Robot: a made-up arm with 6 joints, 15 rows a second.
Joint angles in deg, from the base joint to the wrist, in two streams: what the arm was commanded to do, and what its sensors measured. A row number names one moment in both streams.
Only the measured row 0 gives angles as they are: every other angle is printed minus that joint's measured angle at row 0.
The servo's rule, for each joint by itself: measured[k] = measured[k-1] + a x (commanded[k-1-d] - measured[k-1]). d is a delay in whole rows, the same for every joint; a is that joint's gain. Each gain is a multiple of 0.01, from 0.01 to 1. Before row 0 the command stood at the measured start. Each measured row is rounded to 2 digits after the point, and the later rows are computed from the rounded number. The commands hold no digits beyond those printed.
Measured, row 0:
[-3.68 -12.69 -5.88 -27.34 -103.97 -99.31]
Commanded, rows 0 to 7:
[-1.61 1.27 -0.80 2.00 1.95 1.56]
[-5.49 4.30 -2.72 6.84 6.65 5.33]
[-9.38 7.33 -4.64 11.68 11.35 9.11]
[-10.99 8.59 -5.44 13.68 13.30 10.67]
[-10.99 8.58 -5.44 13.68 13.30 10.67]
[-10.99 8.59 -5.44 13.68 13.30 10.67]
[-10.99 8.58 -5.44 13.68 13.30 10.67]
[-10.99 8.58 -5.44 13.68 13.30 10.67]
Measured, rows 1 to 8:
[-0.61 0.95 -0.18 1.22 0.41 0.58]
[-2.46 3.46 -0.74 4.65 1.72 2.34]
[-5.09 6.36 -1.60 8.94 3.74 4.84]
[-7.33 8.03 -2.44 11.83 5.75 7.00]
[-8.72 8.44 -3.10 12.96 7.34 8.36]
[-9.58 8.55 -3.61 13.40 8.59 9.21]
[-10.12 8.57 -4.01 13.57 9.58 9.75]
[-10.45 8.58 -4.32 13.64 10.36 10.09]
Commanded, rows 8 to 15:
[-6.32 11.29 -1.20 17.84 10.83 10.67]
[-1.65 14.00 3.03 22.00 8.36 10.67]
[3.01 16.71 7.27 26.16 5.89 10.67]
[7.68 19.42 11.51 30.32 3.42 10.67]
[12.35 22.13 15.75 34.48 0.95 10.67]
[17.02 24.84 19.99 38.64 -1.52 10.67]
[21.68 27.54 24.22 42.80 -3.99 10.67]
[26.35 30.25 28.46 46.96 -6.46 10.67]
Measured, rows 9 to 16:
[-8.88 10.61 -3.63 16.20 10.46 10.30]
[-6.13 13.15 -2.16 19.74 10.02 10.44]
[-2.66 15.82 -0.09 23.66 9.15 10.53]
[1.27 18.52 2.46 27.72 7.95 10.58]
[5.48 21.23 5.38 31.84 6.48 10.61]
[9.87 23.94 8.59 35.99 4.80 10.63]
[14.36 26.64 12.03 40.14 2.95 10.64]
[18.92 29.35 15.64 44.30 0.97 10.65]

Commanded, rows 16 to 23:
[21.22 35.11 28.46 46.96 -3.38 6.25]
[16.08 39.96 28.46 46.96 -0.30 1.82]
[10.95 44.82 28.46 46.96 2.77 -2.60]
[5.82 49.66 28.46 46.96 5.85 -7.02]
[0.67 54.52 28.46 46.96 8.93 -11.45]
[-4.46 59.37 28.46 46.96 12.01 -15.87]
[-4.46 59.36 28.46 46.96 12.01 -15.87]
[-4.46 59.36 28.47 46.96 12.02 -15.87]
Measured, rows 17 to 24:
[19.79 33.67 18.46 45.92 0.06 9.02]
[18.38 38.39 20.66 46.55 -0.02 6.36]
[15.56 43.21 22.38 46.80 0.57 3.04]
[11.86 48.05 23.72 46.90 1.68 -0.68]
[7.61 52.90 24.76 46.94 3.20 -4.66]
[3.02 57.75 25.57 46.95 5.05 -8.81]
[0.18 58.96 26.21 46.96 6.51 -11.42]
[-1.58 59.26 26.71 46.96 7.67 -13.07]

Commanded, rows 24 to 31:
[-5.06 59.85 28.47 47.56 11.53 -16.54]
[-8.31 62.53 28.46 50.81 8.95 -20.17]
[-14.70 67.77 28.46 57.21 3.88 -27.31]
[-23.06 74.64 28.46 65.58 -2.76 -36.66]
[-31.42 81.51 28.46 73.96 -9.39 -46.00]
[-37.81 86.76 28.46 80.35 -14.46 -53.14]
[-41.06 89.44 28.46 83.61 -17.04 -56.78]
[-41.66 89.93 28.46 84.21 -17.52 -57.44]
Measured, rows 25 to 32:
[-2.90 59.70 27.10 47.33 8.48 -14.35]
[-4.96 61.82 27.40 49.45 8.58 -16.50]
[-8.66 66.28 27.63 54.18 7.59 -20.50]
[-14.13 72.55 27.81 61.13 5.42 -26.48]
[-20.70 79.27 27.95 68.96 2.31 -33.70]
[-27.20 84.89 28.06 75.91 -1.21 -40.89]
[-32.47 88.30 28.15 80.61 -4.53 -46.77]
[-35.96 89.52 28.22 82.81 -7.26 -50.72]

